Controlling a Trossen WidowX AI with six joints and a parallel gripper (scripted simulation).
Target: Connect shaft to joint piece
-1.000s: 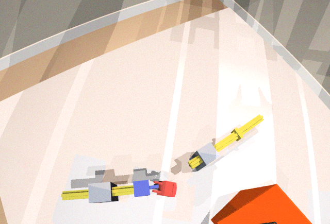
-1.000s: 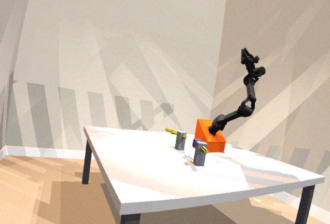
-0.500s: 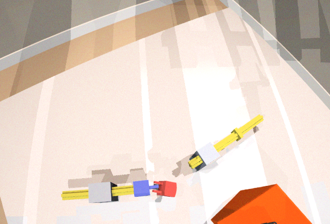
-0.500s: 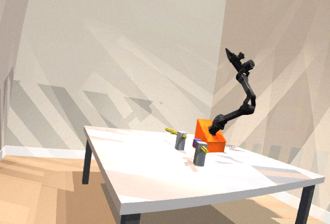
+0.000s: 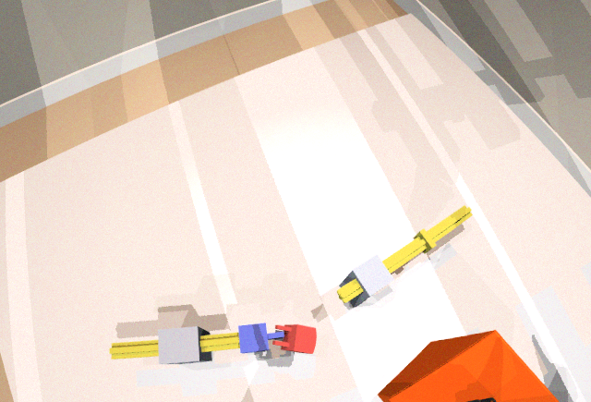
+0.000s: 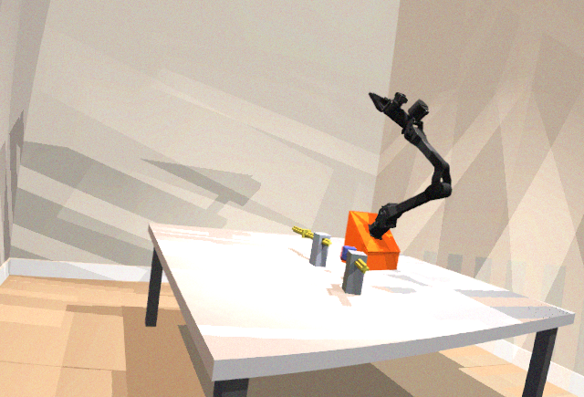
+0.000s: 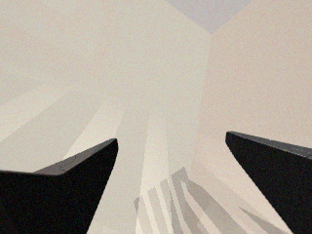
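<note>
Right now my gripper tip is 7 cm short of the red square joint piece, 11 cm to the right of it and 62 cm above it.
</note>
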